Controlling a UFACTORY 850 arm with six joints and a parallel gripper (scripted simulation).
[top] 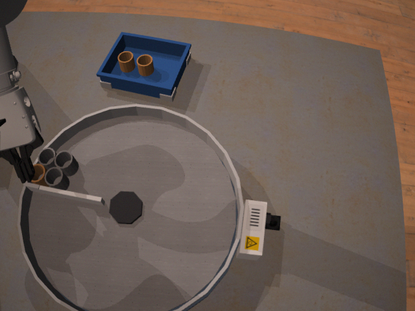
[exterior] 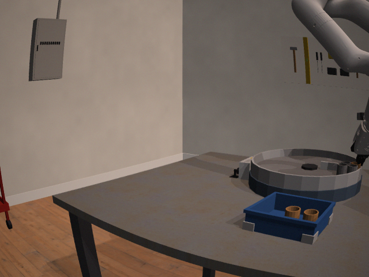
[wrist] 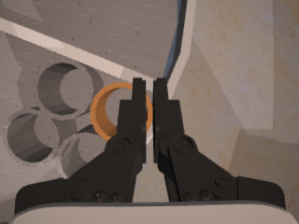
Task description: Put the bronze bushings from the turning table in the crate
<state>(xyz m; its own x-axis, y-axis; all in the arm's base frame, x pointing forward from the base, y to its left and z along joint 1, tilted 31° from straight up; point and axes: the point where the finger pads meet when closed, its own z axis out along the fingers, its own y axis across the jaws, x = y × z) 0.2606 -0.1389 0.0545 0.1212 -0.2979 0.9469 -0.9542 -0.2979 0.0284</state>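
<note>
The blue crate lies 32 cm to the left of my hand, 19 cm ahead of it and 8 cm below it. Round my hand: turning table 20 cm ahead, 5 cm below, 4 cm to the right.
</note>
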